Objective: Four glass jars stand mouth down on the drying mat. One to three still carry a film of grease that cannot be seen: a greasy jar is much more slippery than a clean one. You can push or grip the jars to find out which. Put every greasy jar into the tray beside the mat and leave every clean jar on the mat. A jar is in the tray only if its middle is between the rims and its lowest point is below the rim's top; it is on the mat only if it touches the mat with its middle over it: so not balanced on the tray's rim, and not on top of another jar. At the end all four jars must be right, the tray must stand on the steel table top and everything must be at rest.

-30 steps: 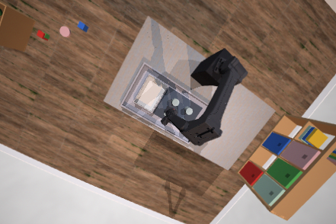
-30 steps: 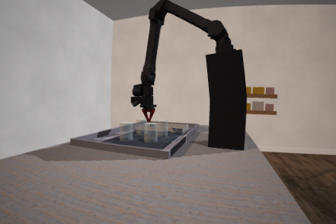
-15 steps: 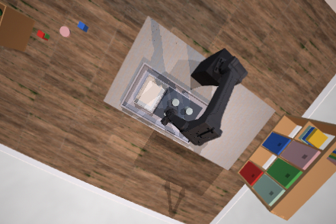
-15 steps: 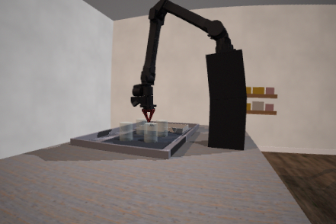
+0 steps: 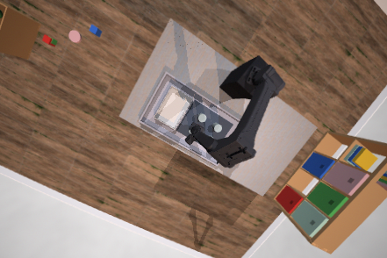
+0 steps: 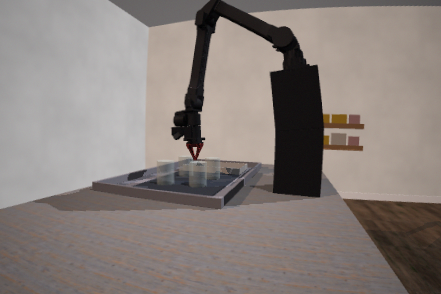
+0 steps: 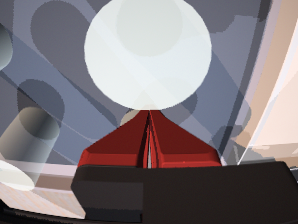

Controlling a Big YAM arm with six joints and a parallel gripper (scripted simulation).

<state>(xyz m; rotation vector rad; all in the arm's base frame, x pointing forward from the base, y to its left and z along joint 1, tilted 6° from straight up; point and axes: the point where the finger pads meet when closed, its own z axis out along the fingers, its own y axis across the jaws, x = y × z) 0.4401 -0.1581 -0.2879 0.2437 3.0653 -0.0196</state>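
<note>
The dark drying mat lies 9 cm to the left of my hand, 8 cm below it and 1 cm behind it. Round my hand: pale tray (23 cm to the right, 8 cm below, 6 cm behind).
</note>
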